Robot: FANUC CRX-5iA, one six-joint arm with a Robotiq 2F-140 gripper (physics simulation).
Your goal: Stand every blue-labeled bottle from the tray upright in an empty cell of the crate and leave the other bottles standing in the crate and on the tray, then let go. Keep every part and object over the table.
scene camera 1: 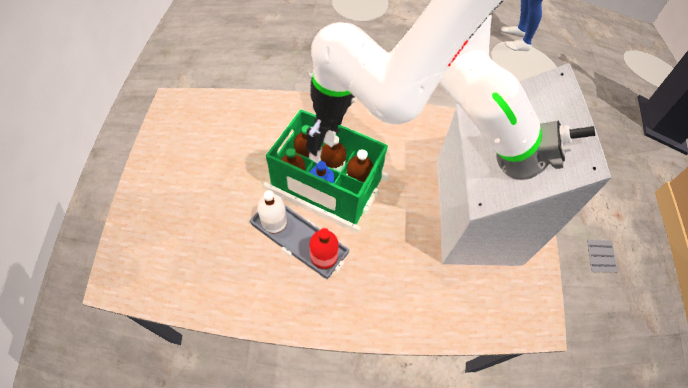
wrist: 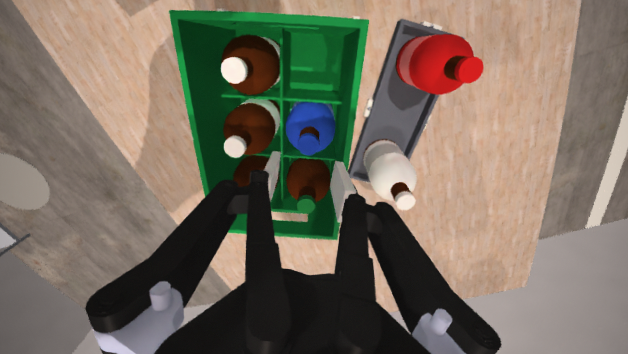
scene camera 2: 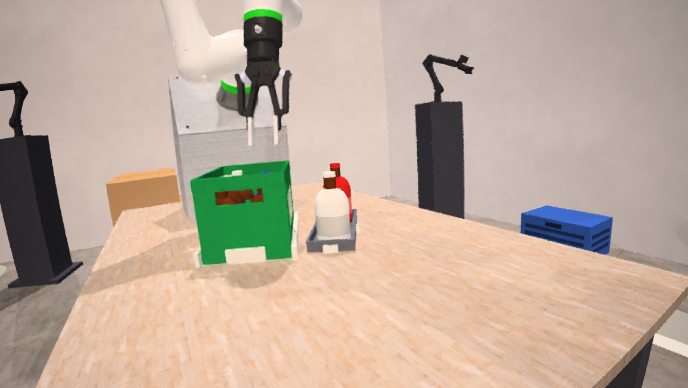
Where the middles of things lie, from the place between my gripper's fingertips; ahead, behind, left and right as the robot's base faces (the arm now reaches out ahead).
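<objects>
The white bottle [scene camera 2: 331, 204] stands 13 cm to the left of my hand, 9 cm ahead of it and 14 cm below it. I see the red bottle [scene camera 1: 324, 244] as well, 14 cm below my hand, 18 cm to the left of it and 8 cm behind it. And the blue-labeled bottle [wrist: 310, 127] is 14 cm below my hand.
</objects>
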